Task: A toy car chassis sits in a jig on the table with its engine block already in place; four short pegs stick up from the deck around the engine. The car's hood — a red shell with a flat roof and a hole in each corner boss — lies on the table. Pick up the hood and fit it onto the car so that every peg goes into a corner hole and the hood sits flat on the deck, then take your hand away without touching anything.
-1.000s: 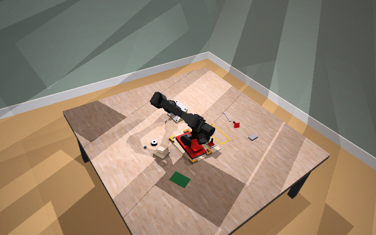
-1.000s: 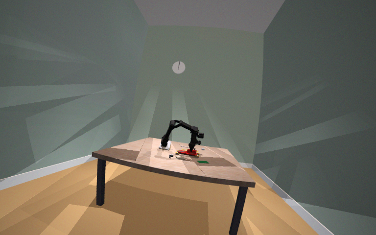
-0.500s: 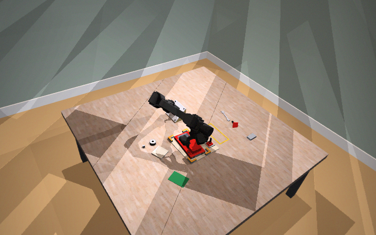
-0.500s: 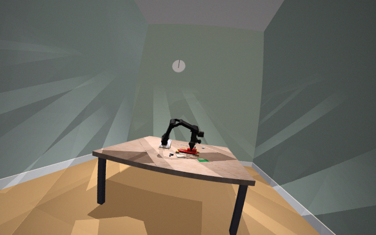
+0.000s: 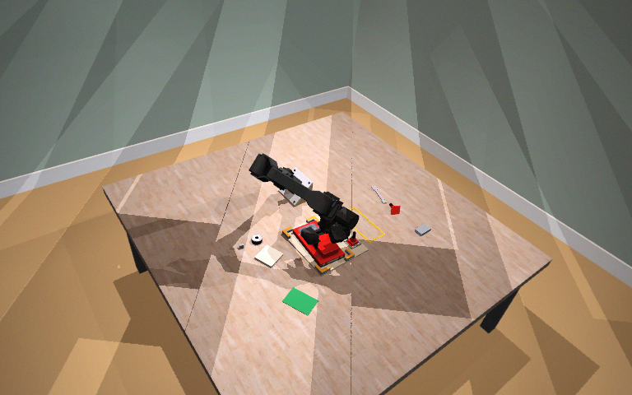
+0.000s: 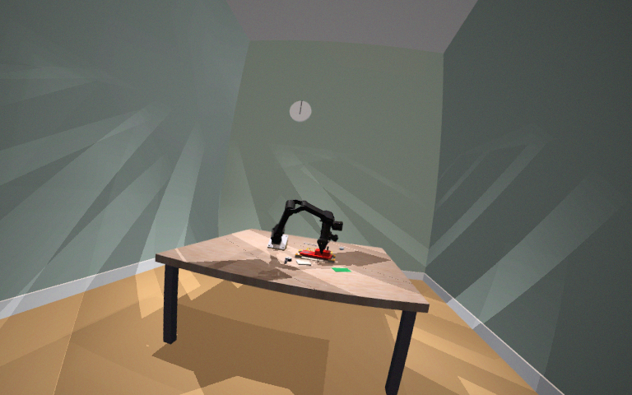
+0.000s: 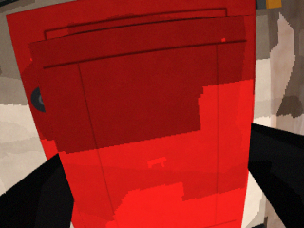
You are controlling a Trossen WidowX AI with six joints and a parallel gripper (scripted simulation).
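My gripper tip is now 10 mm below the red hood. The rest, counted from my gripper tip: engine block (10 mm below); then jig bracket (30 mm behind, 30 mm to the left, 30 mm below); then red joystick-like piece (30 mm ahead, 120 mm to the left).
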